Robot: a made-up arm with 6 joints.
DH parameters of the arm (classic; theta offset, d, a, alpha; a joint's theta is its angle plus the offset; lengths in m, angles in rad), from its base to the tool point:
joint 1: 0 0.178 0 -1.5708
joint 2: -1.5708 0 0.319 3.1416
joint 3: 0 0 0 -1.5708
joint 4: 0 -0.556 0 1.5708
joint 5: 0 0.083 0 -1.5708
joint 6: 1.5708 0 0 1.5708
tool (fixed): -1.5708 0 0 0
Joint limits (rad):
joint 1: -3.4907..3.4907
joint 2: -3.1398..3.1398
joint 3: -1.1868..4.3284
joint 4: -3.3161..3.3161
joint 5: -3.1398..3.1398
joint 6: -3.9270..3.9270
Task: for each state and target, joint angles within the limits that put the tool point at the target. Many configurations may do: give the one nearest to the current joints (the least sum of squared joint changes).
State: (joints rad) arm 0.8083 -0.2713 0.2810 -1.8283 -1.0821 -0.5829
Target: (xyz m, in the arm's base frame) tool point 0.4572 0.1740 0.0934
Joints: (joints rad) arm 0.3363 0.2732 -0.3519 -1.7325 -1.0821 -0.5829
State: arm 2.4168 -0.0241 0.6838 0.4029 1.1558 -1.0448
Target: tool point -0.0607 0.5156 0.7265
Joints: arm 1.8398 0.0191 0.3956 0.3310 1.1558 -1.0448
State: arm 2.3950 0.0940 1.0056 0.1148 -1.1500 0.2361
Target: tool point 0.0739 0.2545 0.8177
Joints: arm 1.6067 -0.5466 0.1758 -0.0073 -1.1500 0.2361
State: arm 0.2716 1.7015 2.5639 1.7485 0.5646 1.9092
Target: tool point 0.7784 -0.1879 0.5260
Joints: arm -0.2502 1.3403 1.7048 1.7003 0.5646 1.9092
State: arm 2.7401 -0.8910 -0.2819 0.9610 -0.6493 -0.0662
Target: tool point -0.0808 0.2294 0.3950
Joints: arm 2.1585 -1.3009 -1.1655 0.7638 -0.6493 -0.0662
